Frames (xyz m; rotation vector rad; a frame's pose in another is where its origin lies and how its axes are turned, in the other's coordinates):
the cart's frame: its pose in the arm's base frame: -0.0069 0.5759 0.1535 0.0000 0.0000 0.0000
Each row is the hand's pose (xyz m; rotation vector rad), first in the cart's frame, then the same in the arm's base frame.
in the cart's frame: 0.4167 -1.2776 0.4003 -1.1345 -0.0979 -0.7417
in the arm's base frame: 0.4098 -0.7017 0.5538 -1.1345 -0.0979 -0.7417
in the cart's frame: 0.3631 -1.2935 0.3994 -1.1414 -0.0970 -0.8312
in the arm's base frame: 0.3562 -0.7176 0.5529 -1.1414 -0.0970 -0.8312
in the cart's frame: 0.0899 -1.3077 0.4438 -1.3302 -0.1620 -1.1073
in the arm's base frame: 0.0830 -0.7318 0.5973 -1.3302 -0.1620 -1.1073
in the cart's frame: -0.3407 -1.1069 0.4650 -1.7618 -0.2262 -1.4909
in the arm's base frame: -0.3476 -0.5310 0.6185 -1.7618 -0.2262 -1.4909
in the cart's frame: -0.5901 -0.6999 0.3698 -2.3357 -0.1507 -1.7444
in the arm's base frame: -0.5970 -0.1240 0.5233 -2.3357 -0.1507 -1.7444
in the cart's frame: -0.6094 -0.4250 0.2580 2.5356 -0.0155 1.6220
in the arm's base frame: -0.6163 0.1509 0.4115 2.5356 -0.0155 1.6220
